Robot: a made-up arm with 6 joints. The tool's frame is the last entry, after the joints.
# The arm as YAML. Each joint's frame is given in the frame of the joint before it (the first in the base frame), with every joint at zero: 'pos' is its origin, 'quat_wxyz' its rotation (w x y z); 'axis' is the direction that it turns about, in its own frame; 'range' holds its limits. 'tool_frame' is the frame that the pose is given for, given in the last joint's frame.
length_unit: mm
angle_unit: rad
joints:
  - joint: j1
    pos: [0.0, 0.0, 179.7]
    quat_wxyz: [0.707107, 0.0, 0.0, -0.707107]
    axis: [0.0, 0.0, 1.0]
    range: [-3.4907, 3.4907]
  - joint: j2
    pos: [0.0, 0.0, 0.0]
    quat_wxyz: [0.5, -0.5, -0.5, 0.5]
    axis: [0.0, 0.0, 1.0]
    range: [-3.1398, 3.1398]
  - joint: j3
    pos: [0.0, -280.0, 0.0]
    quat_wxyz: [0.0, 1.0, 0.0, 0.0]
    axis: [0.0, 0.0, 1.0]
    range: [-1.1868, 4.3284]
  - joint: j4
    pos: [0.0, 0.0, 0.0]
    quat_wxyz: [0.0, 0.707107, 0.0, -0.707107]
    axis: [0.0, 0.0, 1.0]
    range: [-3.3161, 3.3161]
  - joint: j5
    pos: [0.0, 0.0, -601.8]
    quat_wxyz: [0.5, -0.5, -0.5, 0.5]
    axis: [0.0, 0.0, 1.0]
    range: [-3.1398, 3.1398]
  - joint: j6
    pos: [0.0, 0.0, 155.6]
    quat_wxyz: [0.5, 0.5, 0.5, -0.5]
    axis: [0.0, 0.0, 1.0]
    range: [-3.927, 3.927]
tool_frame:
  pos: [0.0, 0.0, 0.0]
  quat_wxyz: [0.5, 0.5, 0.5, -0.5]
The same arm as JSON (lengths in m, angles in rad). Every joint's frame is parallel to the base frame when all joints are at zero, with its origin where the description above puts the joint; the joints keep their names.
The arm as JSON. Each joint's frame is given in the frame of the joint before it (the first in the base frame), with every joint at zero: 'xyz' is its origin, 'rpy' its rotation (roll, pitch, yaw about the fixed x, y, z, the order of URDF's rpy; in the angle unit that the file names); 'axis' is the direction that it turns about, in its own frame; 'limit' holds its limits. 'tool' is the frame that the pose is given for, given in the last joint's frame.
{"units": {"length": "m", "angle": "rad"}, "joints": [
  {"name": "j1", "type": "revolute", "origin": {"xyz": [0.0, 0.0, 0.1797], "rpy": [0.0, 0.0, 0.0]}, "axis": "+z", "limit": {"lower": -3.4907, "upper": 3.4907}},
  {"name": "j2", "type": "revolute", "origin": {"xyz": [0.0, 0.0, 0.0], "rpy": [0.0, 0.0, 0.0]}, "axis": "+y", "limit": {"lower": -3.1398, "upper": 3.1398}},
  {"name": "j3", "type": "revolute", "origin": {"xyz": [0.0, 0.0, 0.28], "rpy": [0.0, 0.0, 0.0]}, "axis": "-y", "limit": {"lower": -1.1868, "upper": 4.3284}},
  {"name": "j4", "type": "revolute", "origin": {"xyz": [0.0, 0.0, 0.0], "rpy": [0.0, 0.0, 0.0]}, "axis": "-x", "limit": {"lower": -3.3161, "upper": 3.3161}},
  {"name": "j5", "type": "revolute", "origin": {"xyz": [0.6018, 0.0, 0.0], "rpy": [0.0, 0.0, 0.0]}, "axis": "-y", "limit": {"lower": -3.1398, "upper": 3.1398}},
  {"name": "j6", "type": "revolute", "origin": {"xyz": [0.0, -0.1556, 0.0], "rpy": [0.0, 0.0, 0.0]}, "axis": "-x", "limit": {"lower": -3.927, "upper": 3.927}}
], "tool": {"origin": {"xyz": [0.0, 0.0, 0.0], "rpy": [0.0, 0.0, 0.0]}}}

